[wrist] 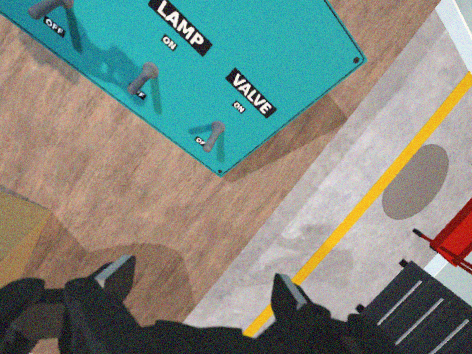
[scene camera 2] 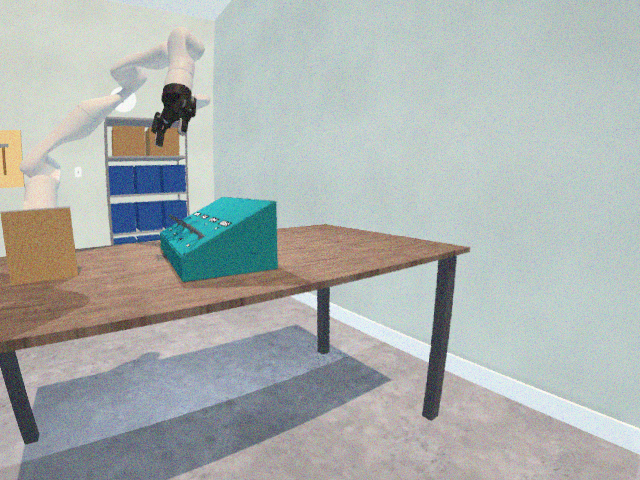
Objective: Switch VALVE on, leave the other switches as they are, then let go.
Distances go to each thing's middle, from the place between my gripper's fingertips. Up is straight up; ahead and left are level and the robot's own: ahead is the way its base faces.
Right now my hand is 26 cm above the teal switch box (scene camera 2: 238,235), 17 cm short of it and 14 cm to the right of it.
